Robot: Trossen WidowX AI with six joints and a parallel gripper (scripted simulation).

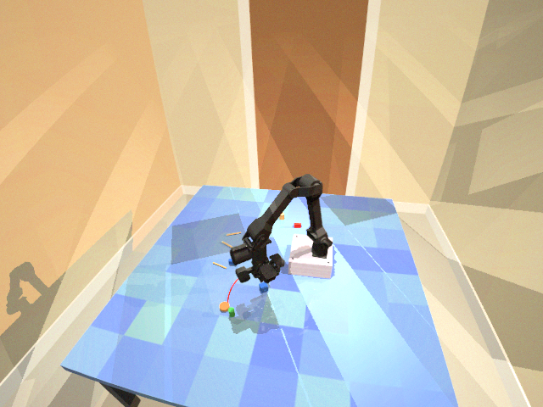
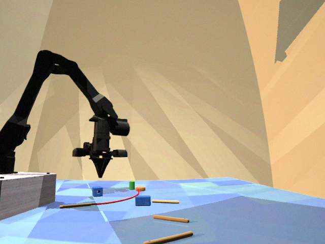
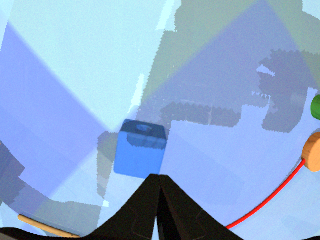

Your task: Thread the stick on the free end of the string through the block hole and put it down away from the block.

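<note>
Now: the thin wooden stick 2 cm ahead of my gripper tip, 15 cm to the right of it and 6 cm below it. Round my gripper tip: blue brick (18 cm ahead, 11 cm to the right, 5 cm below); then green cylinder (8 cm ahead, 14 cm to the left, 4 cm below); then round button (12 cm ahead, 12 cm to the left, 5 cm below).
</note>
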